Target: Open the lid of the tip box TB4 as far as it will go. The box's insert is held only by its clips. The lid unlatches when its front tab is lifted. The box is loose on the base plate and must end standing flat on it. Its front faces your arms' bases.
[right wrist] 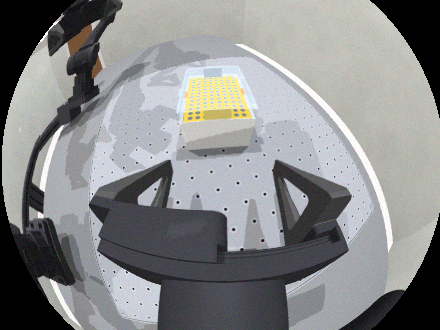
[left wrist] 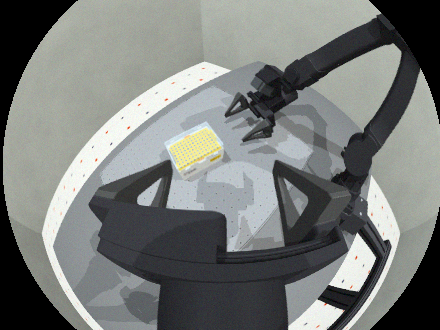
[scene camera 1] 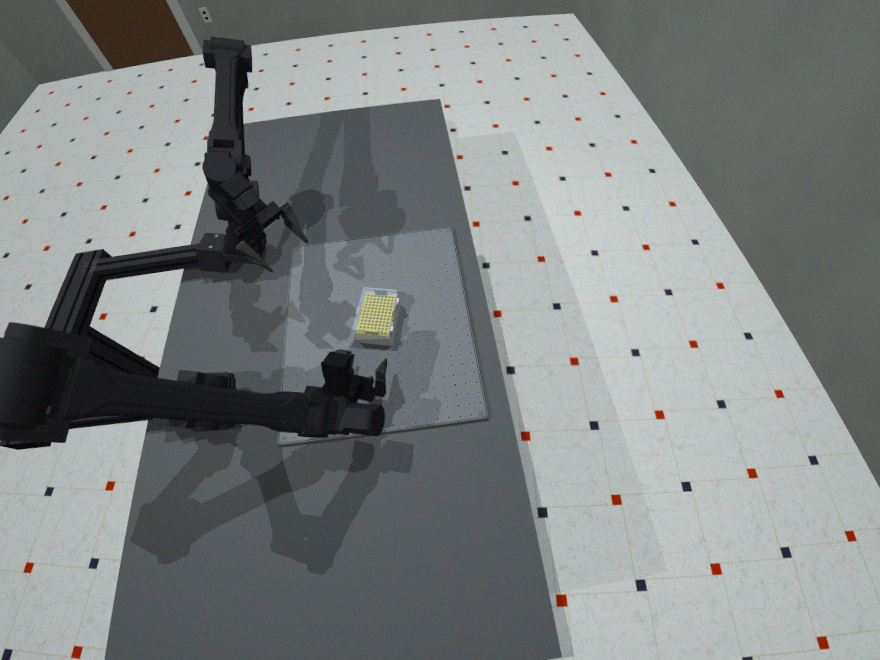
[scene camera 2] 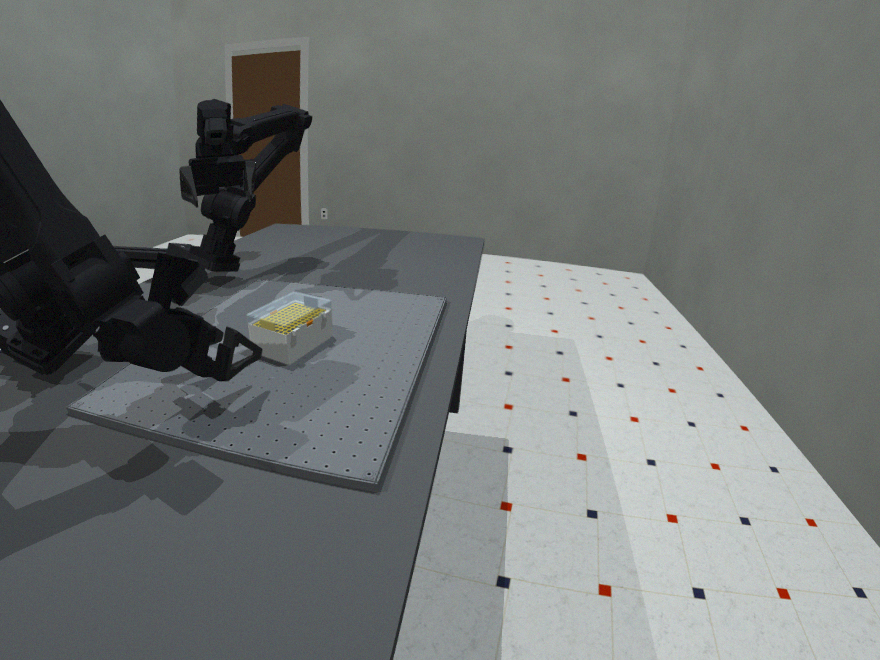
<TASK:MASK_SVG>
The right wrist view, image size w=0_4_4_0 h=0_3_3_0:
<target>my right gripper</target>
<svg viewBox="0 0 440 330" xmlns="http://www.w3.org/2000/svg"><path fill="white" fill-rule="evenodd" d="M97 189L88 204L103 224L99 233L101 240L97 252L135 276L161 285L157 330L289 330L285 285L319 272L349 250L336 221L351 201L352 194L345 186L304 172L280 160L275 160L272 170L285 246L228 252L225 214L216 210L167 208L173 176L171 160L165 160ZM285 180L308 196L308 205L301 216L293 204ZM161 178L151 206L137 204L140 194Z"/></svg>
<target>tip box TB4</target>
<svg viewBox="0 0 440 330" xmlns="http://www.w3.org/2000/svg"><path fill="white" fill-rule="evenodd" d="M187 69L183 86L181 86L179 93L177 93L179 104L177 104L176 109L187 150L249 146L253 125L255 125L257 104L239 66L201 66L201 68Z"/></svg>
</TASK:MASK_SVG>
